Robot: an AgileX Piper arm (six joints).
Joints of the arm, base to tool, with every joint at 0 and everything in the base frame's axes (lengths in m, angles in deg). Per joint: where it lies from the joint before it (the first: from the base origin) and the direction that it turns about. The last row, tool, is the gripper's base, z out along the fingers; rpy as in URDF.
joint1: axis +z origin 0 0 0.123
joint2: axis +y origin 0 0 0
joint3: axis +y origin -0.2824 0 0.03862
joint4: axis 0.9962 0 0.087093 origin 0.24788 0 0.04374
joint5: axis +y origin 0 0 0
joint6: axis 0.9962 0 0.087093 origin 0.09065 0 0.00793
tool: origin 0 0 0 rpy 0 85 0
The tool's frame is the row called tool.
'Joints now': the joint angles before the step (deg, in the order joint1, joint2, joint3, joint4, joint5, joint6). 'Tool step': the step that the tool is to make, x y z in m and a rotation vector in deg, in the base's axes. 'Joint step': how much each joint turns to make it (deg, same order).
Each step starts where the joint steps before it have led.
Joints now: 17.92, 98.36, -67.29, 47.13, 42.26, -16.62
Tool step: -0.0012, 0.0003, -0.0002, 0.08, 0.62, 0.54
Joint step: -0.01, 0.01, -0.01, 0.00, 0.83, 0.00
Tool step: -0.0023, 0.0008, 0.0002, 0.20, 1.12, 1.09
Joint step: 0.01, -0.01, -0.10, 0.01, 1.64, 0.00
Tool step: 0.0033, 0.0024, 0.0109, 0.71, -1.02, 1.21
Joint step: 0.00, 0.00, -2.36, -0.19, 1.71, 0.02
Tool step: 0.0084, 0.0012, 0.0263, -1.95, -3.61, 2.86
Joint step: 0.00, 0.01, -6.34, -4.92, 3.64, 1.71
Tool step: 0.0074, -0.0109, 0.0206, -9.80, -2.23, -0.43
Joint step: 0.01, 0.00, -6.53, -14.70, 4.47, 8.27
